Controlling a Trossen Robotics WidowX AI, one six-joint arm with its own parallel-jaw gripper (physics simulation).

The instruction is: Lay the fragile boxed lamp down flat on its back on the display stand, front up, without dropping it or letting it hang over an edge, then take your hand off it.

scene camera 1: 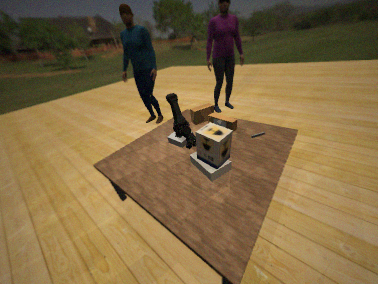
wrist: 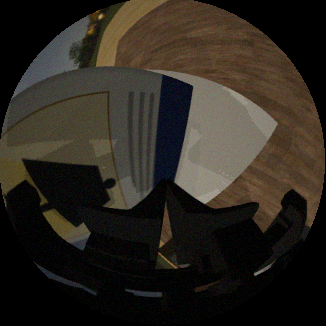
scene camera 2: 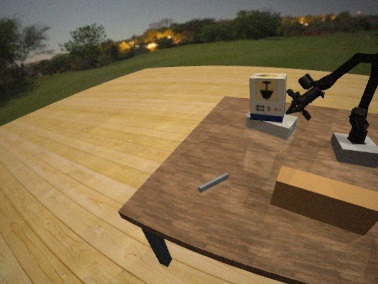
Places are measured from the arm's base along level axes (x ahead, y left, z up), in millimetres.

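Pixels of known places: gripper, fingertip midpoint: (wrist: 165, 182) (scene camera 2: 285, 114); arm's base, link origin: (scene camera 1: 179, 135) (scene camera 2: 355, 141).
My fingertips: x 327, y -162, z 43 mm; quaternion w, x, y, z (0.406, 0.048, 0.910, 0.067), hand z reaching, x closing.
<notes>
For each thing: its top centre in the pictures, then the offset to it from my fingertips. Level surfaces: height alone.
- wooden table, surface height: 109 mm down
- brown block, top centre: (scene camera 2: 327, 186) (wrist: 176, 268) (scene camera 1: 221, 117) 45 mm back, 532 mm left, 1 mm up
- thin grey bar, top centre: (scene camera 2: 214, 180) (scene camera 1: 258, 133) 314 mm ahead, 460 mm left, 87 mm down
The boxed lamp (scene camera 1: 214, 146) (scene camera 2: 268, 96) (wrist: 137, 135), a white carton with lamp pictures and a dark blue band along its bottom, stands upright on the display stand. The display stand (scene camera 1: 212, 173) (scene camera 2: 272, 127) (wrist: 225, 135) is a low white-grey block on the table. My gripper (scene camera 1: 192, 146) (scene camera 2: 289, 112) (wrist: 165, 182) is shut with nothing between the fingers. Its tips are low beside the box, close to the blue band and the stand's top. Whether they touch the box cannot be told.
The wooden table (scene camera 1: 165, 165) (scene camera 2: 175, 215) carries a brown block (scene camera 1: 201, 114) (scene camera 2: 320, 200), another brown block (scene camera 1: 223, 121) and a thin grey bar (scene camera 1: 258, 134) (scene camera 2: 214, 182). The arm's base (scene camera 1: 177, 139) (scene camera 2: 354, 150) stands beside the display stand. Two people (scene camera 1: 139, 55) (scene camera 1: 224, 45) stand beyond the table.
</notes>
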